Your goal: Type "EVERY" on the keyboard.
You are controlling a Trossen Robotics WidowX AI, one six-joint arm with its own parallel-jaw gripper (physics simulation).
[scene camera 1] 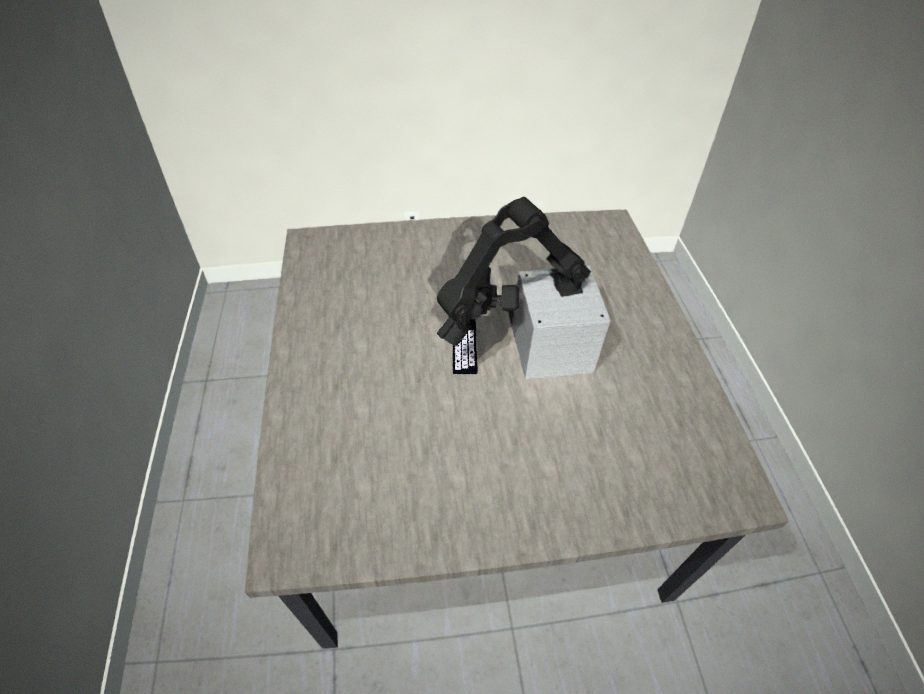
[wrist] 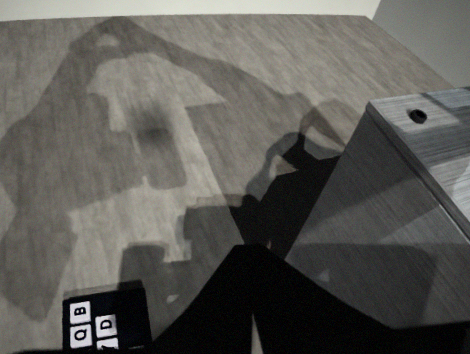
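Pixels of known places: gripper, fingertip midpoint: [wrist: 247, 257]; arm's base, link origin: [scene camera 1: 568, 286].
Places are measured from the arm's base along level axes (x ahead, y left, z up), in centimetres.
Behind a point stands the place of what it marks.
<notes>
The small black keyboard [scene camera 1: 465, 354] {x 28.2, y 0.1, z -20.7 cm} [wrist: 131, 317] {x 23.6, y -11.2, z -21.2 cm} with white keys lies flat on the table. Its far end is partly hidden by the arm in the scene view. In the wrist view its corner shows at the lower left, with keys B, Q, D and part of another key; the other letters are out of that view or too small to read. My black gripper [scene camera 1: 486, 287] {x 21.5, y -3.7, z -0.4 cm} [wrist: 247, 257] {x 21.5, y -3.7, z -0.4 cm} is shut and empty. Its fingertips are beyond the keyboard's far end and to its right, between it and the grey block. The fingertip height is hard to tell.
The large grey block [scene camera 1: 561, 347] {x 5.2, y 12.6, z -9.7 cm} [wrist: 360, 260] {x 11.9, y -3.7, z -7.8 cm} carries the arm's base and stands close to the right of the gripper. The wooden table [scene camera 1: 418, 478] {x 49.1, y 35.0, z -22.3 cm} [wrist: 310, 50] {x -24.0, y -46.5, z -22.3 cm} has its back edge near the pale wall [scene camera 1: 418, 97]. Arm shadows fall across the table in the wrist view.
</notes>
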